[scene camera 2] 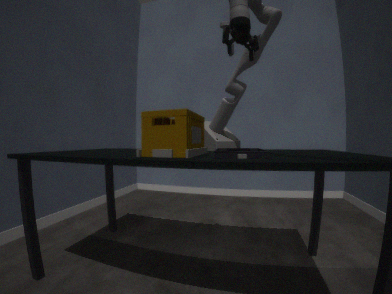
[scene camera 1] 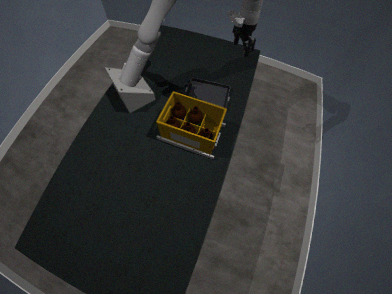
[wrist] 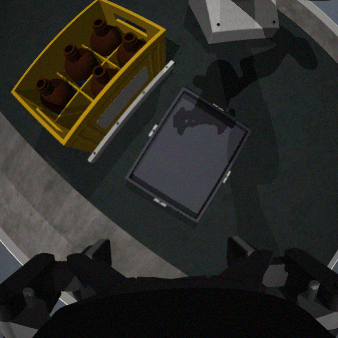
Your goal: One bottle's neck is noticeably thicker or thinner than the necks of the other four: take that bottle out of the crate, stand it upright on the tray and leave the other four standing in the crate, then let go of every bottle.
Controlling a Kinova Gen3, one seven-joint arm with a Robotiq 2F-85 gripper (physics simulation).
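Where they show: gripper, fingertip midpoint: [scene camera 2: 242,58] [scene camera 1: 239,50] [wrist: 168,252]; arm's base, origin of the base link: [scene camera 2: 215,129] [scene camera 1: 128,81].
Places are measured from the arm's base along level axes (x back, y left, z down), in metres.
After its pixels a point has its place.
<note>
Several brown bottles stand upright in the yellow crate [scene camera 1: 164,129] @(x -0.345, y -0.120, z 0.010 m) [scene camera 2: 165,137] @(x -0.556, y 0.033, z 0.061 m) [wrist: 157,52] @(x -0.297, y 0.059, z 0.014 m). In the wrist view, one row holds bottles at the top [wrist: 106,40] @(x -0.358, y -0.041, z 0.015 m), middle [wrist: 80,66] @(x -0.435, y -0.027, z 0.016 m) and lower left [wrist: 56,96] @(x -0.512, y -0.007, z 0.015 m); the row nearer the tray holds one bottle at its upper end [wrist: 131,49] @(x -0.337, y 0.028, z -0.002 m) and one in its middle [wrist: 102,79] @(x -0.418, y 0.051, z -0.013 m), and its lower compartment looks empty. I cannot tell surely which neck differs. The dark tray [scene camera 1: 212,95] @(x -0.390, y 0.270, z 0.129 m) [scene camera 2: 240,150] @(x -0.246, y 0.227, z 0.120 m) [wrist: 175,160] @(x -0.398, y 0.248, z 0.130 m) holds no bottle. My gripper [scene camera 1: 244,46] @(x -0.468, y 0.301, z -0.222 m) [scene camera 2: 241,55] @(x -0.468, y 0.301, z -0.222 m) [wrist: 168,252] @(x -0.468, y 0.301, z -0.222 m) is open and empty, high above the table, away from the crate.
A pale strip [scene camera 1: 185,147] @(x -0.454, y -0.107, z 0.107 m) [wrist: 132,114] @(x -0.411, y 0.097, z 0.129 m) runs along the crate's side on the table, between crate and tray in the wrist view. Small pale clips [wrist: 160,202] @(x -0.485, y 0.301, z 0.119 m) sit at the tray's edges. The robot's pale base [scene camera 1: 132,92] @(x -0.081, y -0.048, z -0.009 m) [wrist: 235,22] @(x -0.053, y 0.069, z 0.065 m) stands near both. The dark table [scene camera 1: 135,200] @(x -0.403, y -0.458, z 0.135 m) has an edge near the tray.
</note>
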